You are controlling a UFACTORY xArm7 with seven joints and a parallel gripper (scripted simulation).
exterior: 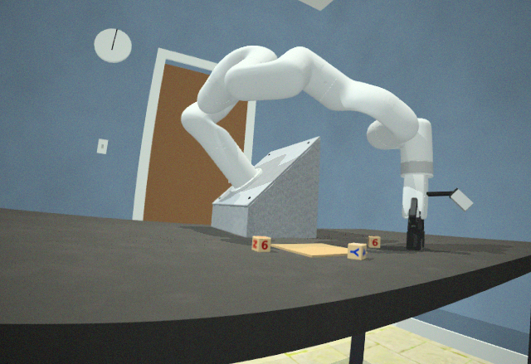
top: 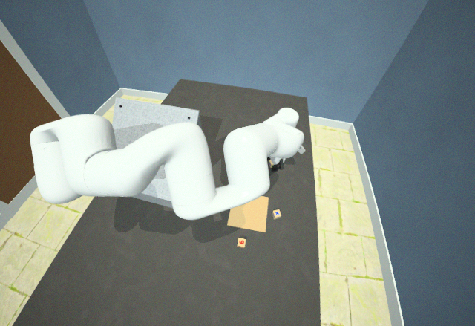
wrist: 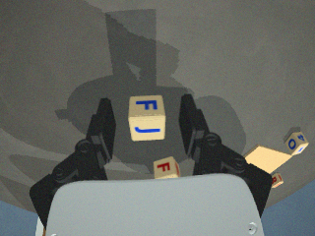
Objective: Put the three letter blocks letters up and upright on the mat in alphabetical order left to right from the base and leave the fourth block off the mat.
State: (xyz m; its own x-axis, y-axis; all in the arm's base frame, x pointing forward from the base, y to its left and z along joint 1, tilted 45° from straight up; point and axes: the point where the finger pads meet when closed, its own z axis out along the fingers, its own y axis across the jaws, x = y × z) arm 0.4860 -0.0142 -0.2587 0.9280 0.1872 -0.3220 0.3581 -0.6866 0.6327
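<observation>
Right now the block is 1 cm below my hand. From my hand the other things lie so: tan mat (9 cm behind, 23 cm to the right, 2 cm below).
</observation>
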